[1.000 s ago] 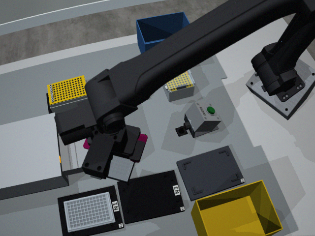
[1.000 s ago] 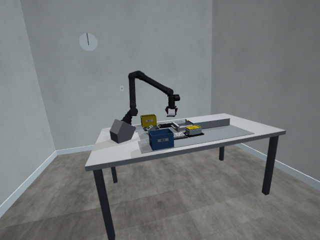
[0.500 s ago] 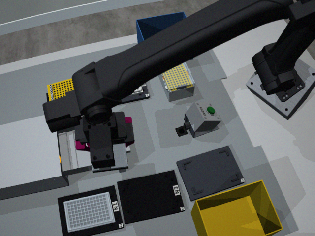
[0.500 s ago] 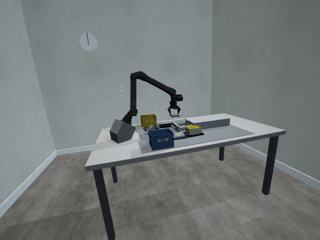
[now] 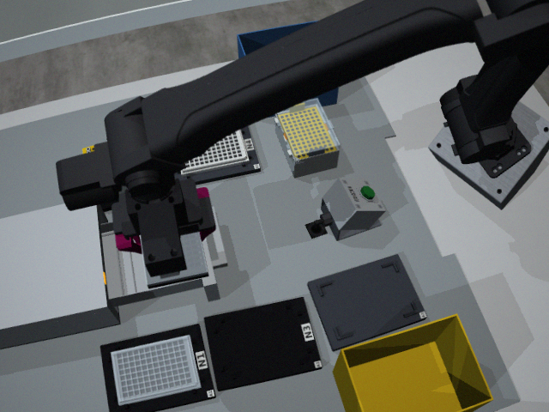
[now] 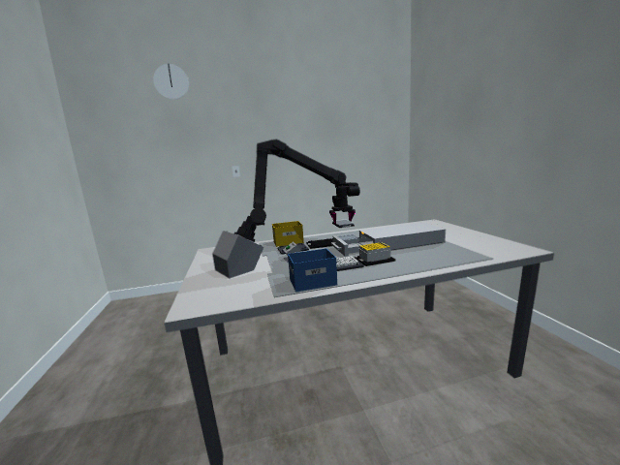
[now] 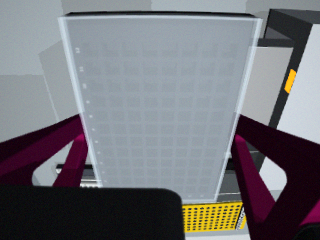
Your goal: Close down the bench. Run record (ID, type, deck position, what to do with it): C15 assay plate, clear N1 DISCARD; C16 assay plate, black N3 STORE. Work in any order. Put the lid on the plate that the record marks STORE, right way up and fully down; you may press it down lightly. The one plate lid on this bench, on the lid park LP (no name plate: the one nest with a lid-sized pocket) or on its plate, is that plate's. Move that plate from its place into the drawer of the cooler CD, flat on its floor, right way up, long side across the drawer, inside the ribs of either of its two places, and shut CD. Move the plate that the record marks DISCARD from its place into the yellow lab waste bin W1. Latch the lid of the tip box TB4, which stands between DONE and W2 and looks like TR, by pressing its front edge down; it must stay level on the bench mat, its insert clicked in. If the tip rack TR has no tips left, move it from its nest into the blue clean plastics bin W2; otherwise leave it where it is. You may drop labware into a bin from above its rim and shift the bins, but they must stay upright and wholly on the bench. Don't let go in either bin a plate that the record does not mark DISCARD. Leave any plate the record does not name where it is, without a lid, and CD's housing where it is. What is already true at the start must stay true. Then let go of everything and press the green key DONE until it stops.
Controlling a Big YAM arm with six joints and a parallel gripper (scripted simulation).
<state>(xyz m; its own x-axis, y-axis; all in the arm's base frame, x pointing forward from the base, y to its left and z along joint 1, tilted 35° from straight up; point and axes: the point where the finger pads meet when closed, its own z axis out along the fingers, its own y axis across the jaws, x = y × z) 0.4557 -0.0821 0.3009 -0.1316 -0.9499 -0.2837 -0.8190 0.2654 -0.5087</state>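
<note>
Now: hand 130 mm above the cooler drawer, 70 mm to the left of it and 70 mm short of it. Also, from my hand: nest n1: 150 mm below, 120 mm to the left, 90 mm ahead; then plate lid: right at my hand; then black plate: right at my hand.
</note>
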